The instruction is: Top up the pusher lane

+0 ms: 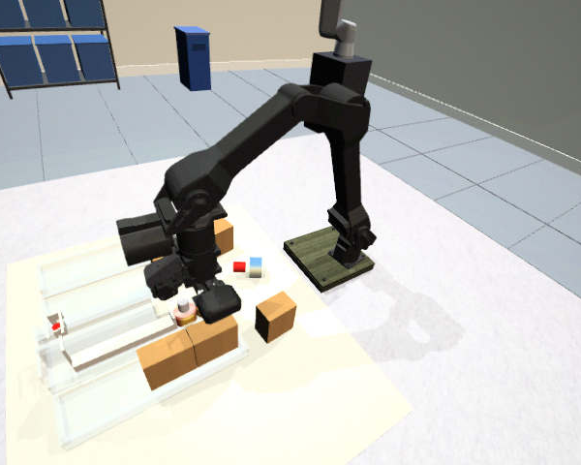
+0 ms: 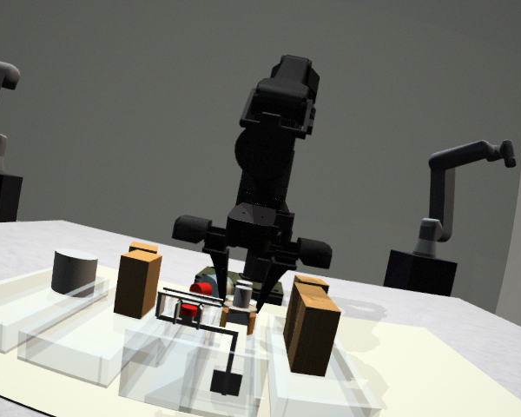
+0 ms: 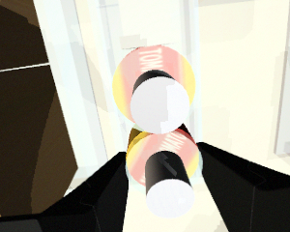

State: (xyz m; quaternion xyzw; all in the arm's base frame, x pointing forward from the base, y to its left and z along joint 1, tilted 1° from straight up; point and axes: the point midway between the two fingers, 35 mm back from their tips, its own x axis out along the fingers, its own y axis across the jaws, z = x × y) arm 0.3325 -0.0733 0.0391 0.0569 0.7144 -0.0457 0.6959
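Right now the clear sprung lane is 140 mm ahead of my gripper tip, 50 mm to the right of it and 10 mm below it. The rest, counted from my gripper tip: grey cylinder 220 mm to the right, 20 mm behind; red mark 220 mm ahead, 70 mm to the right, 40 mm above.
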